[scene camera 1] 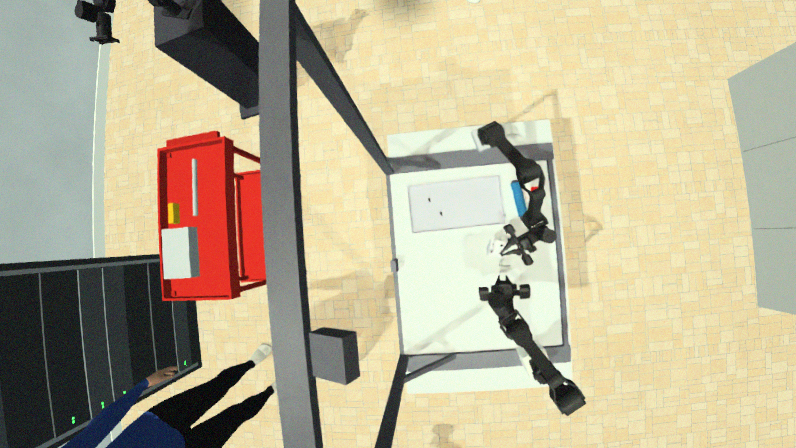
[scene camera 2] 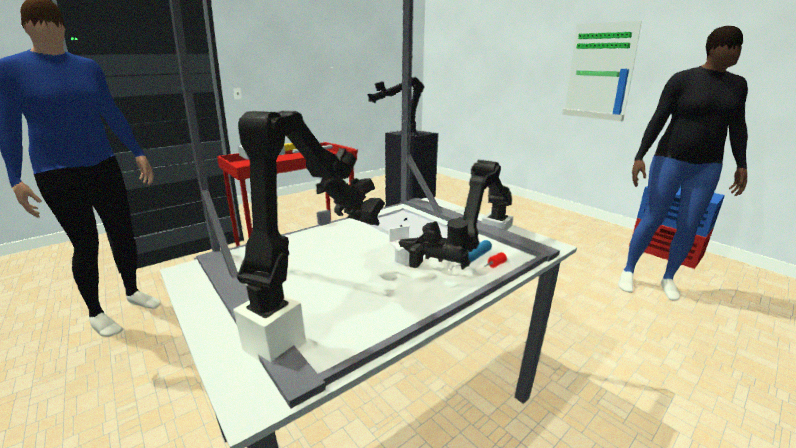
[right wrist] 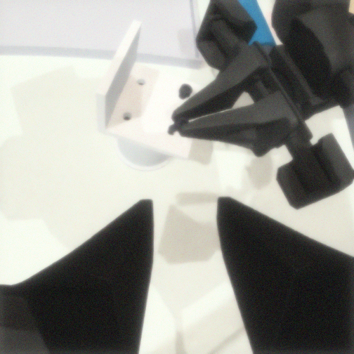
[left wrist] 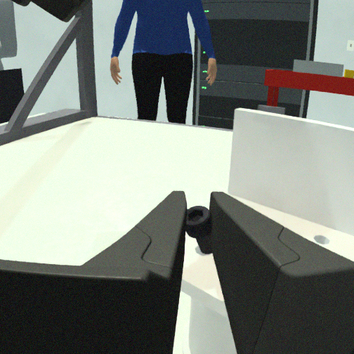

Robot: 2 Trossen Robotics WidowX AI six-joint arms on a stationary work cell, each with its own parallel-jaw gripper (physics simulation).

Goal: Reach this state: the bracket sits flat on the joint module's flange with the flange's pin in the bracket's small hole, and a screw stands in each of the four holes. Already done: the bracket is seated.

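Frame: origin at the left arm's base, x right, y ahead, z up, level; centimetres.
Where they show: left gripper, between the fingertips: [scene camera 1: 500, 254] [scene camera 2: 399, 241]; right gripper, between the fingertips: [scene camera 1: 502, 275] [scene camera 2: 376, 224]; left arm's base, origin of its link: [scene camera 1: 486, 136] [scene camera 2: 497, 217]; right arm's base, origin of its link: [scene camera 2: 267, 306].
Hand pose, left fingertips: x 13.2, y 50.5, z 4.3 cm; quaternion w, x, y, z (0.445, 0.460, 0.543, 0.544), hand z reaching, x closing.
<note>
Each offset is from my left fingertips to the top centre of the thing. "pt": to the spot under its first point.
The white L-shaped bracket [left wrist: 295, 165] [right wrist: 120, 75] [scene camera 2: 399, 233] sits on the white joint module @[dx +0.5, dy -2.8, dz -2.1 cm] [right wrist: 142, 155] [scene camera 2: 402, 256], its wall upright. My left gripper [left wrist: 196, 203] [right wrist: 176, 123] [scene camera 1: 503, 250] is shut on a black screw [left wrist: 198, 220], upright with its lower end at a near-side hole; how deep it is cannot be told. Another black screw [right wrist: 185, 91] stands in the bracket. Two holes beside the wall show empty in the right wrist view. Two screws @[dx +20.1, dy -32.6, dz -7.0 cm] [scene camera 1: 429, 199] @[dx +17.2, dy -25.1, dz -7.0 cm] [scene camera 1: 441, 213] are on the pale tray. My right gripper [right wrist: 184, 209] [scene camera 1: 503, 277] is partly open and empty, near the module.
The pale tray @[dx +9.8, dy -26.7, dz -6.8 cm] [scene camera 1: 462, 189] lies at the upper part of the table in scene camera 1. A blue cylinder @[pt dx -16.9, dy -20.3, dz -4.5 cm] [scene camera 1: 518, 197] [scene camera 2: 480, 250] and a red-handled tool @[dx -24.8, dy -17.5, dz -5.0 cm] [scene camera 2: 497, 259] lie by the left arm. Grey frame rails [scene camera 2: 412, 329] edge the table.
</note>
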